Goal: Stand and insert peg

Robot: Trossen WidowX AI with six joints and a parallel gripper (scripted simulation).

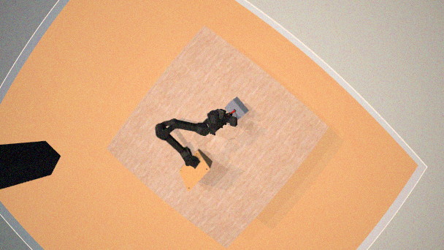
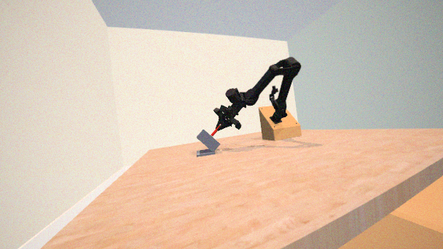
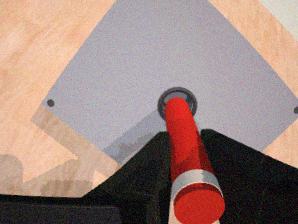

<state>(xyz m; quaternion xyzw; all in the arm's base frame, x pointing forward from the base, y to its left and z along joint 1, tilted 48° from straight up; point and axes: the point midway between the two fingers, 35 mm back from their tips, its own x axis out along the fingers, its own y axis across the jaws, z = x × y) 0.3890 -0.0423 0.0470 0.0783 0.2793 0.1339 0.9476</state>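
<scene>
Now: the grey sloped panel 5 cm ahead of my gripper tip, 1 cm to the right of it and 5 cm below it. The rest, counted from my gripper tip: peg: 1 cm behind, 1 cm above.
</scene>
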